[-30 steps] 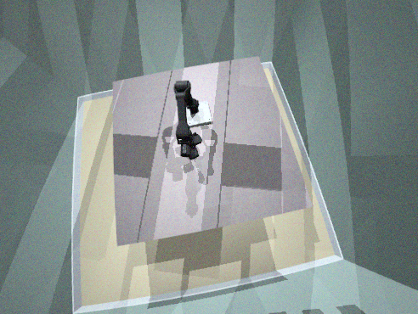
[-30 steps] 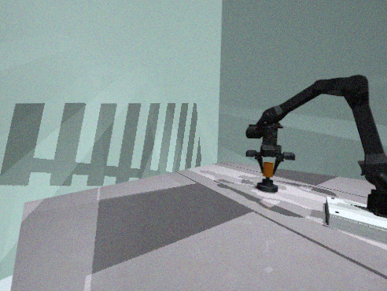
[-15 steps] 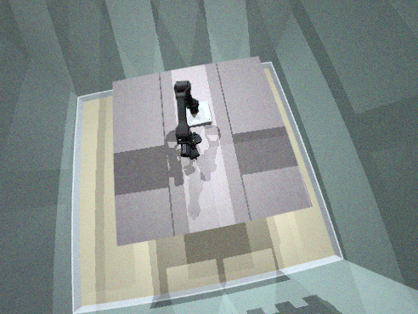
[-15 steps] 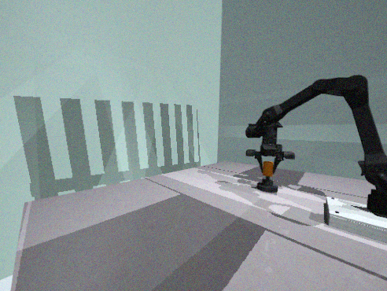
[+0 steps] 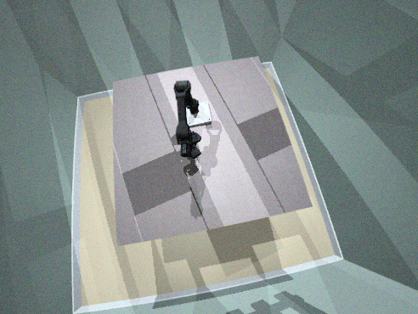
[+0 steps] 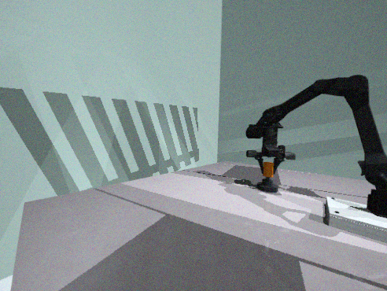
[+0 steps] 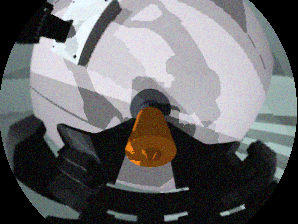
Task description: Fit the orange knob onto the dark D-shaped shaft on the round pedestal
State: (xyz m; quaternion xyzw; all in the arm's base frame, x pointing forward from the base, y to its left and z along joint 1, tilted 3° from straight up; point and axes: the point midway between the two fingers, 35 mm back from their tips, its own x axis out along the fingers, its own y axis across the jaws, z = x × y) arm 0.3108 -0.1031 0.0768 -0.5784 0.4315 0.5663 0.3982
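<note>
The orange knob is 20 mm above my gripper tip. Round my gripper tip: dark round pedestal 40 mm below.
</note>
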